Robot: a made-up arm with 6 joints.
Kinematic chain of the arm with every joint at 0, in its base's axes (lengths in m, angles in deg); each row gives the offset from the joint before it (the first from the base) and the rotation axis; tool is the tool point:
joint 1: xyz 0 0 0.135 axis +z
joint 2: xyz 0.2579 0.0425 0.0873 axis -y
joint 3: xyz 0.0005 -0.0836 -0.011 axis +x
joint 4: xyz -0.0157 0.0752 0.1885 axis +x
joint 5: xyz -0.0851 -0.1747 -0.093 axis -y
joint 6: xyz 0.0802 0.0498 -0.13 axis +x
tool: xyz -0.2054 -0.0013 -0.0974
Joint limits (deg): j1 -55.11..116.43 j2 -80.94..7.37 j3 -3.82..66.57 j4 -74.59..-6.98 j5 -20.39..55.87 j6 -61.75..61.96
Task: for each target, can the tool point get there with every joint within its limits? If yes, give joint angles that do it. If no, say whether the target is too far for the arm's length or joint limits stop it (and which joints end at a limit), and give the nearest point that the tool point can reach.
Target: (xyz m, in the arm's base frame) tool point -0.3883 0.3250 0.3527
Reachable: no: joint limits stop it (at a limit: joint 1, joint 2, joint 3, joint 4, joint 6) | nearest point -0.1390 0.1382 0.3079 | short by 0.315 m
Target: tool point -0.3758 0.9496 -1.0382
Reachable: no: too far | nearest point 0.0119 0.3363 -0.0013 | short by 1.266 m
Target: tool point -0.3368 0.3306 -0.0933
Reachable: no: joint limits stop it (at a limit: joint 1, joint 2, joint 3, joint 4, joint 5) | nearest point -0.1424 0.2556 0.0608 | short by 0.259 m
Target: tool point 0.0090 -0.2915 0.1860
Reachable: yes | joints -18.73 -42.40 30.49 -30.79 35.46 -49.29
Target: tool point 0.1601 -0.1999 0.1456
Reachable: yes | joints 40.36 -19.01 52.35 -51.04 -0.10 4.24
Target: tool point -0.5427 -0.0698 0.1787
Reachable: no: joint limits stop it (at a limit: joint 1, joint 3, joint 4, joint 5) | nearest point -0.3485 -0.1864 0.1963 | short by 0.227 m
